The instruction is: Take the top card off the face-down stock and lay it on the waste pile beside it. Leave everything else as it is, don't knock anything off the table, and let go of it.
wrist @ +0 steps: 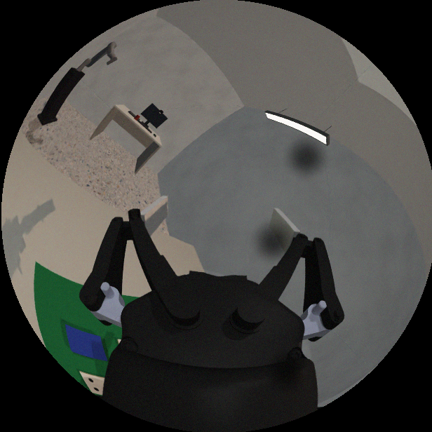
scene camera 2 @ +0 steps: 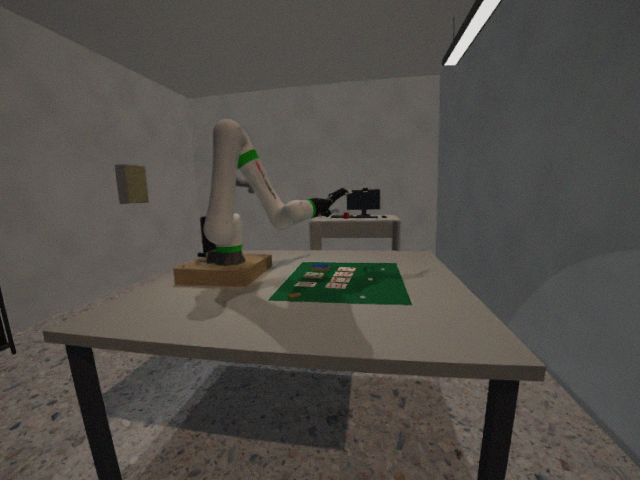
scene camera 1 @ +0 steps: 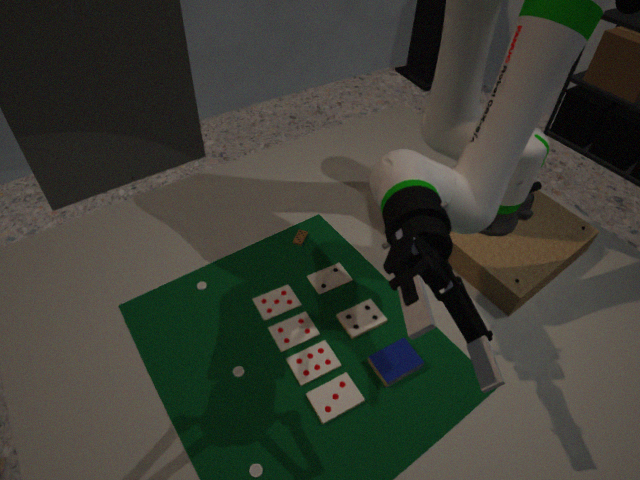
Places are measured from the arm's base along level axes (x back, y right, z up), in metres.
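Pixels of known places: gripper, fingertip midpoint: (scene camera 2: pixel 344 200) (scene camera 1: pixel 461 362); arm's base, link origin: (scene camera 2: pixel 230 262).
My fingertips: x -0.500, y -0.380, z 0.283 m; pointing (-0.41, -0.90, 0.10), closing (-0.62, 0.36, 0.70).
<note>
Ahead of a thing's pixels: the offset from my fingertips to its top centre. Level surfaces: height alone.
The face-down stock @(dy +0.162, dx +0.092, dz -0.334 m) (scene camera 1: pixel 395 361) (scene camera 2: pixel 320 267) (wrist: pixel 85 342) is a thick block with a blue top, lying on the green mat @(dz -0.355 m) (scene camera 1: pixel 155 320) (scene camera 2: pixel 385 290) (wrist: pixel 52 300). Beside it lies a face-up pile with four black pips @(dy +0.283, dx +0.085, dz -0.346 m) (scene camera 1: pixel 361 317) (scene camera 2: pixel 313 275) (wrist: pixel 93 383), which looks like the waste pile; it is cut off in the wrist view. My gripper (scene camera 1: pixel 456 357) (scene camera 2: pixel 342 201) (wrist: pixel 219 210) is wide open and empty, raised above the table and tilted so that its fingers point away from the arm's base, with no contact with the cards.
Four red-pip cards @(dy +0.314, dx -0.057, dz -0.352 m) (scene camera 1: pixel 293 331) (scene camera 2: pixel 341 280) lie in a row. A two-pip black card @(dy +0.411, dx +0.074, dz -0.352 m) (scene camera 1: pixel 329 278) (scene camera 2: pixel 306 284), a small brown piece @(dy +0.557, dx +0.064, dz -0.347 m) (scene camera 1: pixel 300 237) (scene camera 2: pixel 294 295) and white discs @(dy +0.273, dx -0.190, dz -0.351 m) (scene camera 1: pixel 238 371) (scene camera 2: pixel 370 279) are also on the mat. The arm stands on a wooden base (scene camera 1: pixel 496 268) (scene camera 2: pixel 206 276).
</note>
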